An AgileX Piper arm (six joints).
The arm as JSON. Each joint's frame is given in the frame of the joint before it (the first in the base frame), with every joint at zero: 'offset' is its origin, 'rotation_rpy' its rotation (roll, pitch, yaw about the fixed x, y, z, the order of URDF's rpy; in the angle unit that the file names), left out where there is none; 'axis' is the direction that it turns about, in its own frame. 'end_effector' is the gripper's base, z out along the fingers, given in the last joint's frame.
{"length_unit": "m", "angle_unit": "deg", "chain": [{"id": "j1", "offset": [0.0, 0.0, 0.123], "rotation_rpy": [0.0, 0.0, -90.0], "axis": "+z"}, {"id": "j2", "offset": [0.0, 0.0, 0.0], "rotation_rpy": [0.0, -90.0, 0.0], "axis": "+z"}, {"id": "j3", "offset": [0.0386, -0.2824, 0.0], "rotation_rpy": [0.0, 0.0, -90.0], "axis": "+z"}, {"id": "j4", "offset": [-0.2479, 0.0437, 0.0], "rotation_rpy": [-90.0, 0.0, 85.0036], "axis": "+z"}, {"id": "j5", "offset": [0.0, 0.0, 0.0], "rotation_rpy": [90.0, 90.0, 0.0], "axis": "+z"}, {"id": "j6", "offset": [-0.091, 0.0, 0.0], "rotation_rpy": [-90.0, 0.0, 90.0], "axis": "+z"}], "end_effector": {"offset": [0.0, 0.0, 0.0], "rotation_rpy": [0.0, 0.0, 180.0]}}
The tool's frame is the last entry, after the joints.
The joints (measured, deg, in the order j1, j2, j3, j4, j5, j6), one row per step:
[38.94, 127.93, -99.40, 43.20, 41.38, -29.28]
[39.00, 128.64, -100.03, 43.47, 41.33, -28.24]
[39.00, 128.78, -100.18, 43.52, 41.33, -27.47]
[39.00, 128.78, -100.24, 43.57, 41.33, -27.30]
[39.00, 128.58, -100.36, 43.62, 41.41, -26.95]
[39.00, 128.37, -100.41, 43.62, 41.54, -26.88]
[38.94, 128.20, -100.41, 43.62, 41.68, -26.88]
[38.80, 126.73, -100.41, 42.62, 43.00, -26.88]
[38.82, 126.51, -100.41, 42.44, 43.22, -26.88]
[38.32, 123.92, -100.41, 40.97, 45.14, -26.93]
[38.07, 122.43, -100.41, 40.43, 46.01, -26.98]
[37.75, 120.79, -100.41, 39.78, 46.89, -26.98]
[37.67, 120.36, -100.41, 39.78, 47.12, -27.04]
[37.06, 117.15, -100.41, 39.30, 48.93, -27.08]
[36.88, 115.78, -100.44, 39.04, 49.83, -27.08]
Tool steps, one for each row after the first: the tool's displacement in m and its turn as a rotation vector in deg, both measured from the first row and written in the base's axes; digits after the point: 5 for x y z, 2 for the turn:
[0.00140, 0.00200, -0.00274, 0.26, 0.87, -0.85]
[0.00178, 0.00236, -0.00317, 0.38, 1.40, -1.44]
[0.00188, 0.00249, -0.00284, 0.47, 1.50, -1.58]
[0.00185, 0.00260, -0.00052, 0.72, 1.58, -1.81]
[0.00160, 0.00254, 0.00148, 0.86, 1.52, -1.78]
[0.00162, 0.00204, 0.00288, 0.94, 1.49, -1.75]
[-0.00049, -0.00084, 0.01422, 0.79, 0.73, -0.67]
[-0.00109, -0.00106, 0.01587, 0.74, 0.62, -0.44]
[-0.00334, -0.00795, 0.03588, 0.71, -0.90, 0.80]
[-0.00492, -0.01163, 0.04753, 0.95, -1.80, 1.30]
[-0.00656, -0.01620, 0.06020, 1.17, -2.85, 1.71]
[-0.00712, -0.01727, 0.06363, 1.35, -3.07, 1.81]
[-0.01190, -0.02616, 0.08843, 2.28, -4.67, 2.45]
[-0.01486, -0.02976, 0.09885, 2.59, -5.31, 2.88]

